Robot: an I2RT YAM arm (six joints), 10 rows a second.
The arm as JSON. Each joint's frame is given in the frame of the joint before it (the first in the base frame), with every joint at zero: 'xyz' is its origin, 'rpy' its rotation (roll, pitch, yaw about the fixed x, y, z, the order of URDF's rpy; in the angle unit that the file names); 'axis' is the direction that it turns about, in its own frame. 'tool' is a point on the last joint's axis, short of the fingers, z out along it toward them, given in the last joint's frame.
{
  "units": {
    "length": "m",
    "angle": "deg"
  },
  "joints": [
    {
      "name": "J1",
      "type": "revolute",
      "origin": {
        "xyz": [
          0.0,
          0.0,
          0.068
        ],
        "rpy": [
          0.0,
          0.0,
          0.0
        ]
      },
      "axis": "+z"
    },
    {
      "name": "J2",
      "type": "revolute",
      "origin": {
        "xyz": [
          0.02,
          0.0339,
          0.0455
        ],
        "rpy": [
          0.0,
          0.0,
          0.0
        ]
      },
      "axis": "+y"
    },
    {
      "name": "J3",
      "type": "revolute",
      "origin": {
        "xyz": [
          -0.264,
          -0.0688,
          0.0
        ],
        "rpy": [
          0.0,
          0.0,
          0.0
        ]
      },
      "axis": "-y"
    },
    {
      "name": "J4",
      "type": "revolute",
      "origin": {
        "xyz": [
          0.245,
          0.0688,
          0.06
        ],
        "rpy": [
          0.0,
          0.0,
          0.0
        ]
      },
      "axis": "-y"
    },
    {
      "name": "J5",
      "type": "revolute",
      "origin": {
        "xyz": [
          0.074,
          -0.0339,
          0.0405
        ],
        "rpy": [
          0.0,
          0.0,
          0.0
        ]
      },
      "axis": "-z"
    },
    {
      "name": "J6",
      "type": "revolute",
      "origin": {
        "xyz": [
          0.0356,
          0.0,
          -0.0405
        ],
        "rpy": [
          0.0,
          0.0,
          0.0
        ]
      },
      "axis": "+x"
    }
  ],
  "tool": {
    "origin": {
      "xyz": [
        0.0,
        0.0,
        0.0
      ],
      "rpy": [
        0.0,
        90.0,
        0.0
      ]
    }
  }
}
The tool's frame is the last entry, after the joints.
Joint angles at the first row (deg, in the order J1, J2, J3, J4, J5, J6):
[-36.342 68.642 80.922 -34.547 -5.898 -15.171]
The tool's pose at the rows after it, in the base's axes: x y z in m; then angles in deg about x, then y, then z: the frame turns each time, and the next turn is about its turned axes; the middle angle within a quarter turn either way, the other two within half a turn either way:
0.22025, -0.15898, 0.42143, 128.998, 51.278, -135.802
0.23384, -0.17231, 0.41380, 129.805, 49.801, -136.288
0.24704, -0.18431, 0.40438, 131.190, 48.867, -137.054
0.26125, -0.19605, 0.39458, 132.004, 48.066, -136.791
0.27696, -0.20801, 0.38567, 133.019, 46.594, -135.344
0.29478, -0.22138, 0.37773, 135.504, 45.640, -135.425
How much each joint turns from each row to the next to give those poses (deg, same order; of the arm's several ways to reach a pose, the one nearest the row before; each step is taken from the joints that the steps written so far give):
[-0.013 3.566 0.826 1.764 1.829 -0.095]
[-0.457 3.544 1.090 1.243 0.590 -0.126]
[-0.310 3.340 0.789 1.284 0.048 0.077]
[-0.105 3.482 0.910 1.686 0.299 0.775]
[0.095 4.084 2.127 0.585 0.953 2.173]
[-0.001 4.978 3.812 -0.798 -0.167 1.633]

